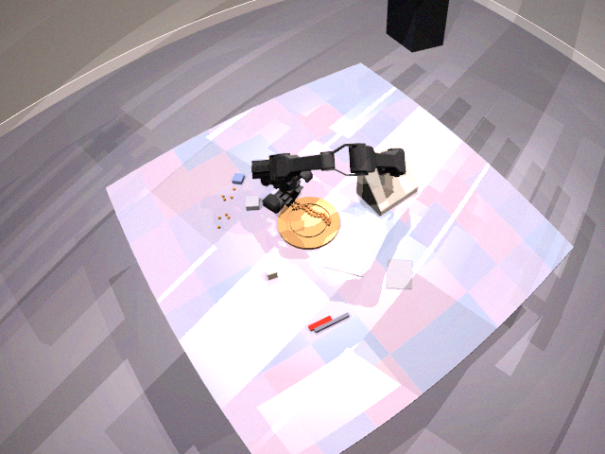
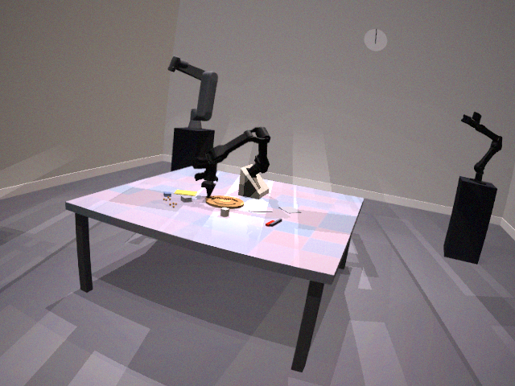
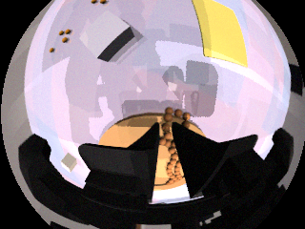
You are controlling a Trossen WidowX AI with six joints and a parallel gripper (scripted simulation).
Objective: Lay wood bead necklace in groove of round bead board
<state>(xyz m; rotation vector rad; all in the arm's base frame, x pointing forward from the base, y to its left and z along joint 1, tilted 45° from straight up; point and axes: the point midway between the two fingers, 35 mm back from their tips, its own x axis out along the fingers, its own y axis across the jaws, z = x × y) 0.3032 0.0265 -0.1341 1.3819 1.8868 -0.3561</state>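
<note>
The round bead board lies 9 cm to the left of my gripper tip, 2 cm behind it and 1 cm below it. From my gripper tip the other things lie so: white block: 10 cm ahead, 7 cm to the right; then blue block: 20 cm to the right, 10 cm ahead, 1 cm below; then yellow sheet: 17 cm to the right, 2 cm behind, 1 cm below.
</note>
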